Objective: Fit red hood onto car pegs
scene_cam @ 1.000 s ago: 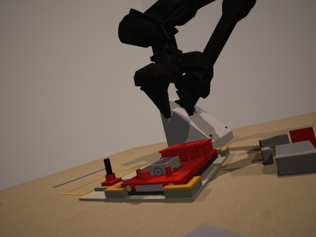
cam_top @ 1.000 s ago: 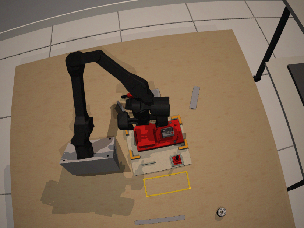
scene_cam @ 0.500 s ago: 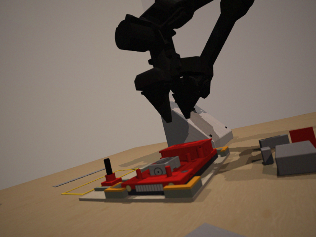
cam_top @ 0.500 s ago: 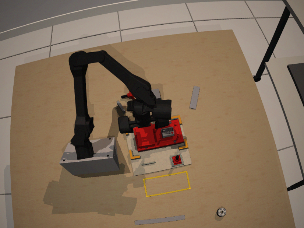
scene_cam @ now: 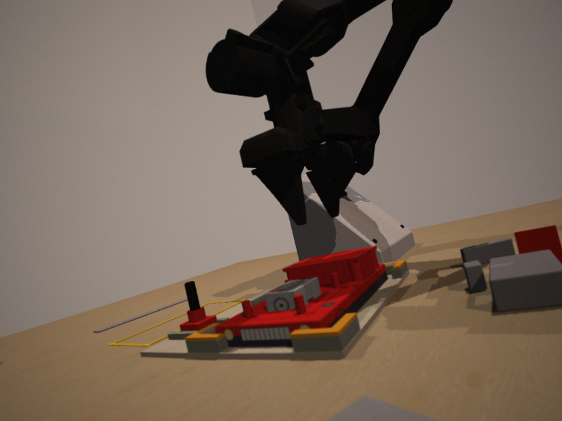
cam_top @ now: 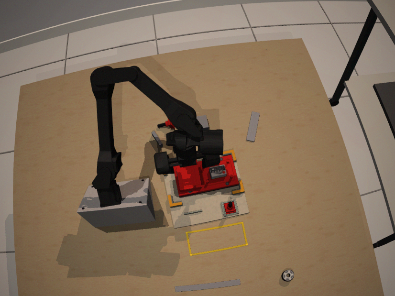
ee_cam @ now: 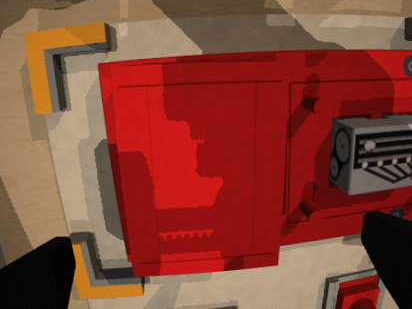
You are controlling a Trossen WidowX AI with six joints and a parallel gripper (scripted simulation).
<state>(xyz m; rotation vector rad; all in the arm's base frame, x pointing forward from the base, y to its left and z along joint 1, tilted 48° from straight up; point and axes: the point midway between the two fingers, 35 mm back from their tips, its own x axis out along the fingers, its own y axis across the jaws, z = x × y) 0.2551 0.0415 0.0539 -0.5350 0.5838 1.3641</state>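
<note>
My gripper tip is 60 mm above the red hood. The rest, counted from my gripper tip: grey wedge 40 mm ahead, 150 mm to the left, 80 mm below; then grey engine block 100 mm ahead, 70 mm below; then grey strip 40 mm behind, 380 mm to the right, 90 mm below.
</note>
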